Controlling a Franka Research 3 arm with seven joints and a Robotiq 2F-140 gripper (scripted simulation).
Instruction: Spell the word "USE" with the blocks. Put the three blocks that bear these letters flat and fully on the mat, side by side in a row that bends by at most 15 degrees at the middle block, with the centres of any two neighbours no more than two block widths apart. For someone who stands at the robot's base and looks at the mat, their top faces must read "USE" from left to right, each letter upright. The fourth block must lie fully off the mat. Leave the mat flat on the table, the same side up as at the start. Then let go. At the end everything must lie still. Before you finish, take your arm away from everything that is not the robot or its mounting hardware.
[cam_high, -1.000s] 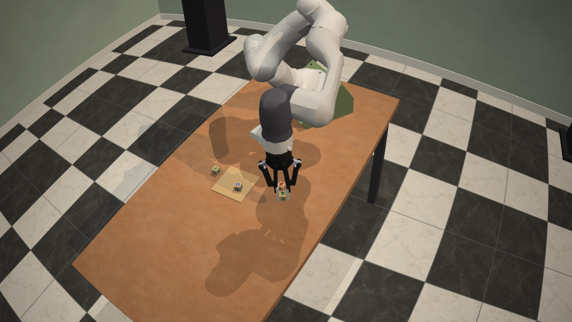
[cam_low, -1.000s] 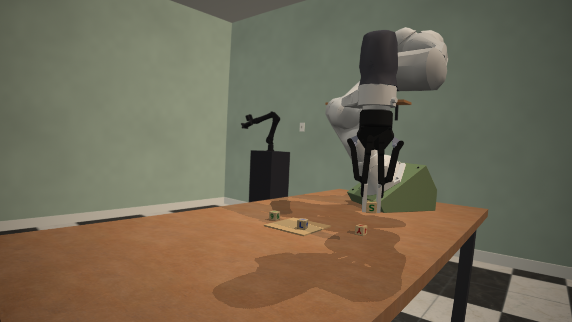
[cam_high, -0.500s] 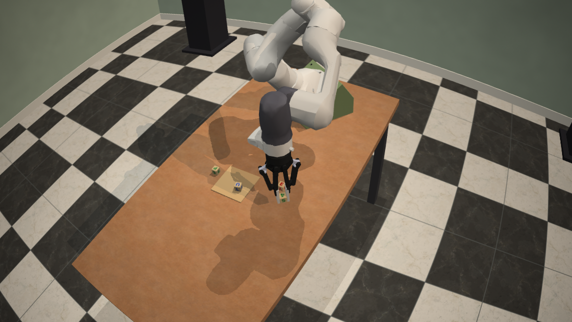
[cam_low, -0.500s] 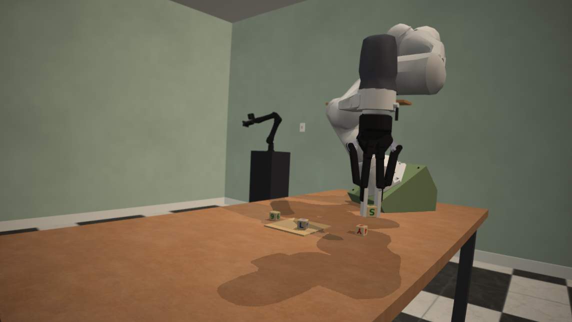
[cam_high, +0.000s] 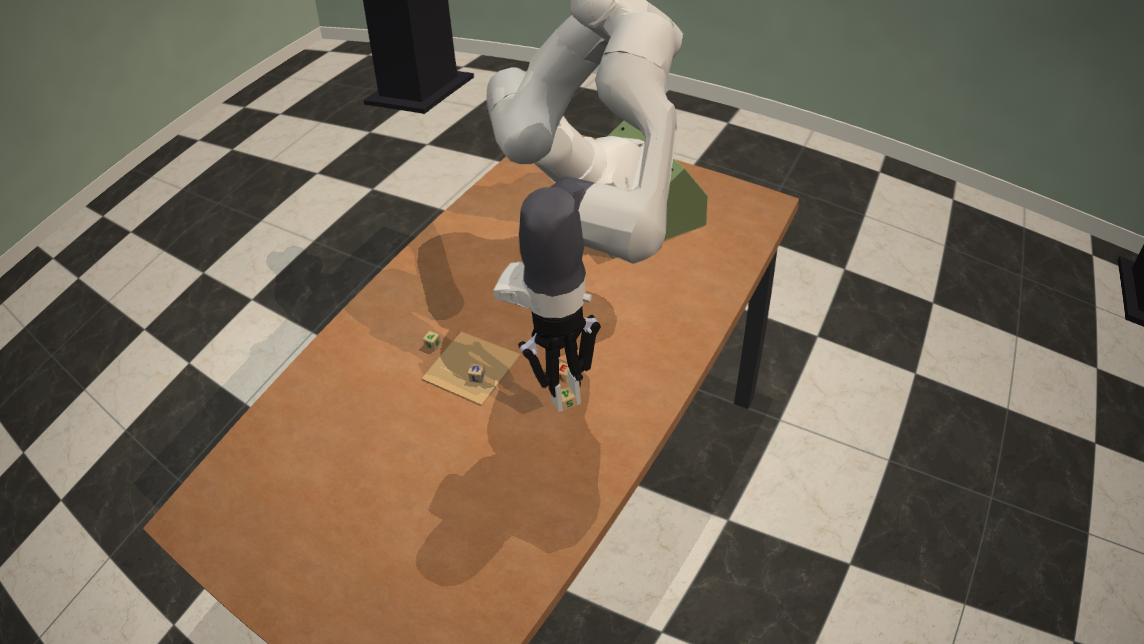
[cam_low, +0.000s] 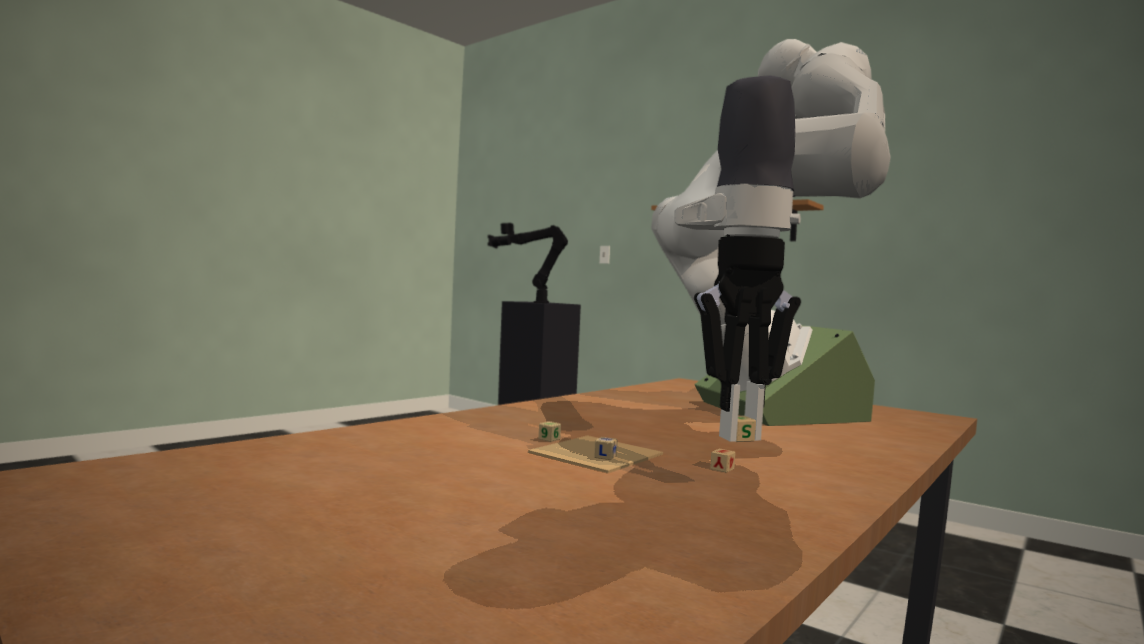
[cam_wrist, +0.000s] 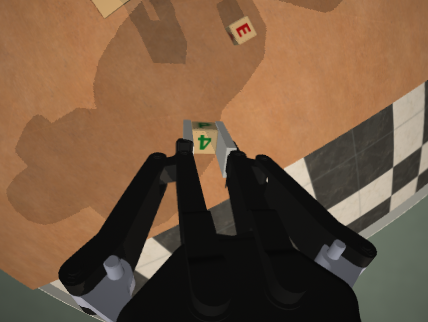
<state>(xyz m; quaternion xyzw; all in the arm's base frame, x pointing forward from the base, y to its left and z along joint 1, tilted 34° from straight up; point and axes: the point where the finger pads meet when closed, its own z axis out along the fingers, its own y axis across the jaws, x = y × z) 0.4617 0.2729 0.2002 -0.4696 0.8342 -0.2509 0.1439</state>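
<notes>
Right now the E block is 100 mm behind my hand, 70 mm to the right of it and 90 mm below it. The rest, counted from my hand: U block (20 mm behind, 210 mm to the right, 90 mm below); then mat (40 mm behind, 240 mm to the right, 100 mm below); then S block (20 mm below).
</notes>
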